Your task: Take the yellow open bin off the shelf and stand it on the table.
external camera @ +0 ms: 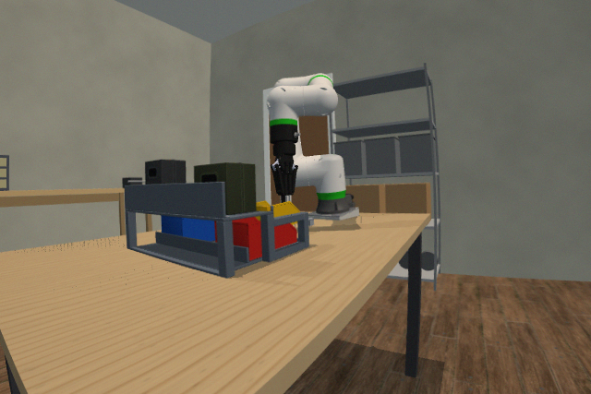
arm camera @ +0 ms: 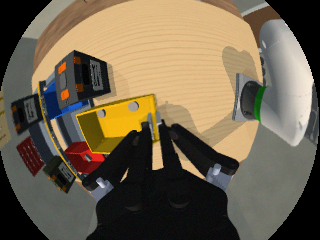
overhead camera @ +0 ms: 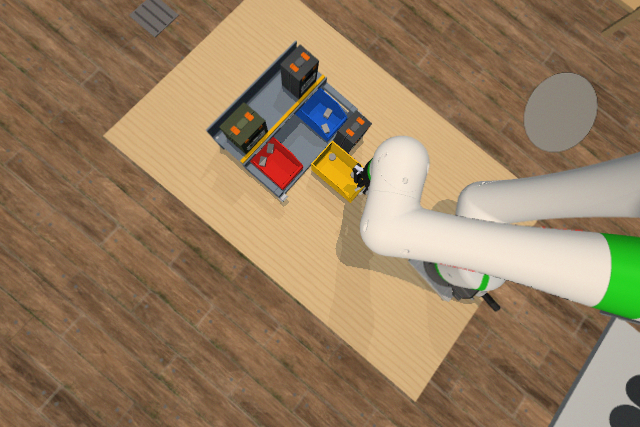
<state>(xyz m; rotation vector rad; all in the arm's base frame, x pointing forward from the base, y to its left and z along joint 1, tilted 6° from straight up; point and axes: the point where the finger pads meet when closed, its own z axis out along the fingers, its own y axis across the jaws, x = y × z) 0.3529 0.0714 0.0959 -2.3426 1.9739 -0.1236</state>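
Now: the yellow open bin 8 cm ahead of my hand, 1 cm to the left of it and 2 cm below it. Round my hand: red bin: 25 cm ahead, 16 cm to the left, 4 cm below; blue bin: 29 cm ahead, 6 cm to the right, 4 cm below; olive box: 35 cm ahead, 17 cm to the left, 7 cm above.
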